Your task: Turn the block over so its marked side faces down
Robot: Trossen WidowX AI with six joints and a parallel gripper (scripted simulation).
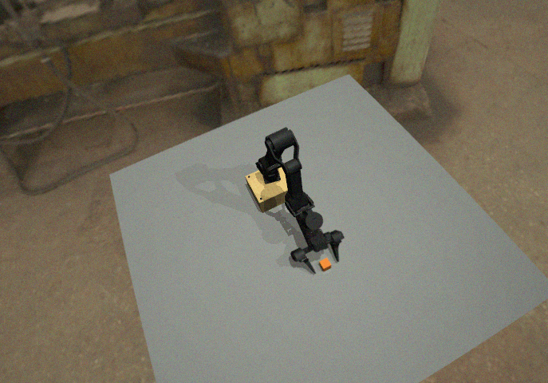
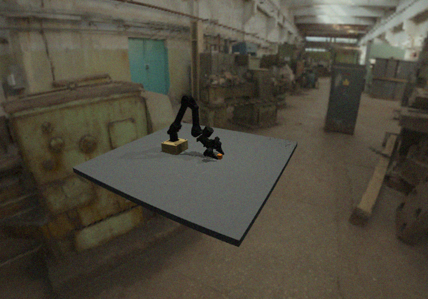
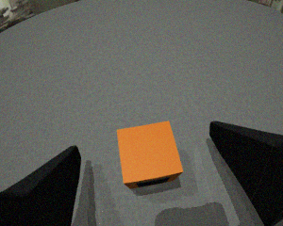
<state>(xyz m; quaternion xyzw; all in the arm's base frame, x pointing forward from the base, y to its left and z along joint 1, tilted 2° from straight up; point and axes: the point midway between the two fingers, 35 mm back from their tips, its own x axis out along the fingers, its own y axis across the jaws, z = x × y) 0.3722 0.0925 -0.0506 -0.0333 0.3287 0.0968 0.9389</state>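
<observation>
My gripper tip is now 2 cm past the orange block.
</observation>
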